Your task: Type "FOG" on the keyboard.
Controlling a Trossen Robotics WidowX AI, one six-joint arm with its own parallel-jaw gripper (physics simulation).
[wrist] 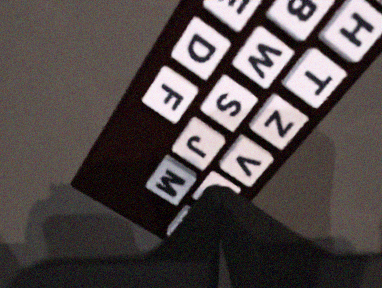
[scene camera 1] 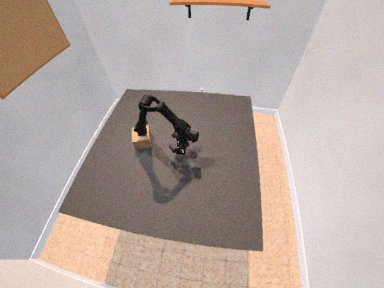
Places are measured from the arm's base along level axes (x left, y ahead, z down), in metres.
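Pixels of known places: gripper, between the fingertips: (wrist: 216,196) (scene camera 1: 183,149); arm's base, origin of its link: (scene camera 1: 142,132).
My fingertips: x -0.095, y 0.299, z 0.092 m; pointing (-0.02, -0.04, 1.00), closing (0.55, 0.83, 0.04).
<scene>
Ahead of a thing's pixels: the offset from my fingertips to its top centre. Level surfaces: height alone.
The dark red-brown keyboard {dx +0.066, dy -0.017, dz -0.005 m} (wrist: 117,145) (scene camera 1: 180,150) lies on the dark surface and runs diagonally in the wrist view, its white keys bearing black letters. The F key {dx +0.026, dy -0.037, dz -0.005 m} (wrist: 170,95) is at its left side, beside the D and S keys. The M key {dx -0.003, dy -0.019, dz -0.005 m} (wrist: 171,180) looks greyer than the others. My gripper (wrist: 216,196) is shut and empty; its dark tips cover much of a white key {dx +0.001, dy -0.001, dz -0.001 m} (wrist: 215,185) below the V key, whose letter is hidden. Another key {dx -0.017, dy -0.002, dz -0.005 m} (wrist: 178,221) is mostly hidden. Whether the tips touch a key cannot be told. No O or G is readable.
The arm's base stands on a wooden block (scene camera 1: 142,138) on the large dark mat {dz +0.012 m} (scene camera 1: 220,210). Shadows of the arm fall on the mat. A wooden shelf (scene camera 1: 220,4) is on the back wall, and a brown panel (scene camera 1: 30,45) shows at upper left.
</scene>
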